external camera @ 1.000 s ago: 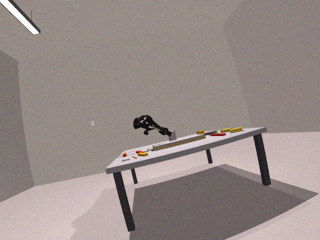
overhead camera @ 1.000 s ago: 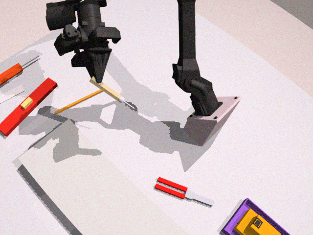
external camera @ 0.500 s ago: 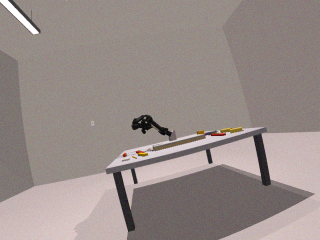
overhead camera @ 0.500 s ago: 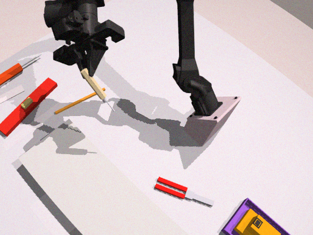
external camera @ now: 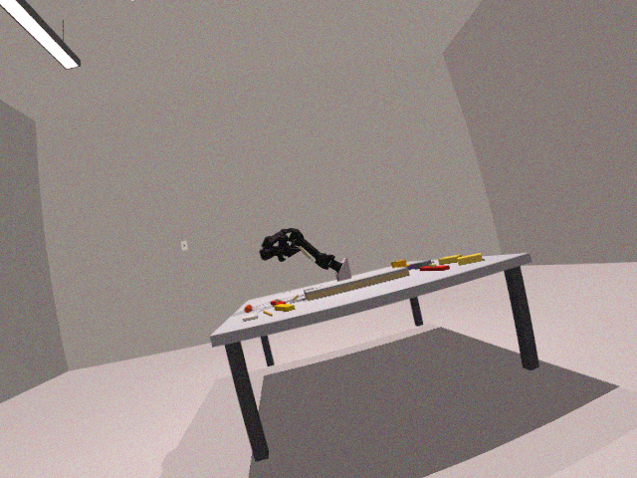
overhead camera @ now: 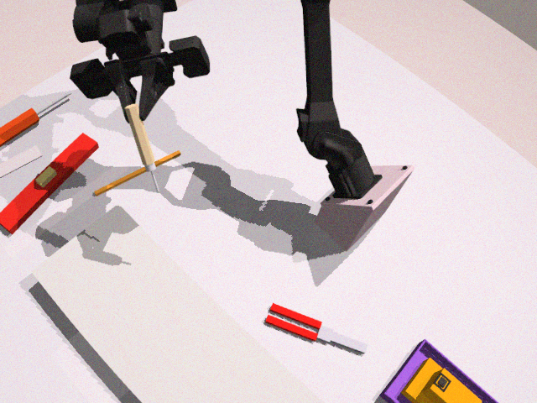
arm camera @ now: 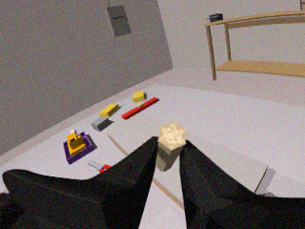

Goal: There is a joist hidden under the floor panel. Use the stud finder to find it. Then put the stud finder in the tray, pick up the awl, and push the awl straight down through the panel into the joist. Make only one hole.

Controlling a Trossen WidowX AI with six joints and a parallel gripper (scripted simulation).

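The awl lies 5 cm below my gripper tip, 3 cm to the left of it and 1 cm ahead of it. Round my gripper tip: orange-handled screwdriver: 33 cm to the right, 24 cm below, 2 cm ahead; then purple tray: 56 cm to the left, 24 cm below, 11 cm behind; then yellow stud finder: 54 cm to the left, 20 cm below, 11 cm behind.
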